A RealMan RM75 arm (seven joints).
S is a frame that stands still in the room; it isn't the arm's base.
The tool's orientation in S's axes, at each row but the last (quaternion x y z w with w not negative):
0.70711 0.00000 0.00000 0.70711
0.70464 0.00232 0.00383 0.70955
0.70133 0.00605 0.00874 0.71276
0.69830 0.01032 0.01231 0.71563
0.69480 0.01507 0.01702 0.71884
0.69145 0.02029 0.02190 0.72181
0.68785 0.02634 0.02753 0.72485
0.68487 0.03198 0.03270 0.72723
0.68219 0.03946 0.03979 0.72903
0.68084 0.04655 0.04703 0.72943
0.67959 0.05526 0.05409 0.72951
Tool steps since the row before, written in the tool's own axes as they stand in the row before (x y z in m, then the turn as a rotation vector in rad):
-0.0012 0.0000 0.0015 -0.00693 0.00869 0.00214
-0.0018 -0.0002 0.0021 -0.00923 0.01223 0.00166
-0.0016 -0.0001 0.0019 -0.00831 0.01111 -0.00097
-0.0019 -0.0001 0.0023 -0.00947 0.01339 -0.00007
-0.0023 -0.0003 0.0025 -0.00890 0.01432 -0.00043
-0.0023 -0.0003 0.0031 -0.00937 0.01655 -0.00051
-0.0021 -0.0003 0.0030 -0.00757 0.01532 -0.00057
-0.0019 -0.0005 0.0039 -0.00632 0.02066 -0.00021
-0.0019 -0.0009 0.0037 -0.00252 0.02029 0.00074
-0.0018 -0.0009 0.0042 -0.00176 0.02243 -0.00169
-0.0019 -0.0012 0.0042 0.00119 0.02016 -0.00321
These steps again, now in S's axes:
-0.0012 -0.0015 0.0000 -0.00693 -0.00214 0.00869
-0.0018 -0.0021 -0.0002 -0.00924 -0.00166 0.01222
-0.0016 -0.0019 -0.0001 -0.00837 0.00097 0.01106
-0.0018 -0.0024 0.0000 -0.00951 0.00009 0.01336
-0.0022 -0.0026 -0.0002 -0.00896 0.00051 0.01428
-0.0021 -0.0032 -0.0002 -0.00944 0.00066 0.01650
-0.0019 -0.0032 -0.0001 -0.00765 0.00079 0.01527
-0.0015 -0.0041 -0.0003 -0.00639 0.00087 0.02062
-0.0015 -0.0039 -0.0006 -0.00251 0.00033 0.02030
-0.0012 -0.0045 -0.0006 -0.00208 0.00297 0.02227
-0.0012 -0.0045 -0.0009 0.00060 0.00477 0.01988

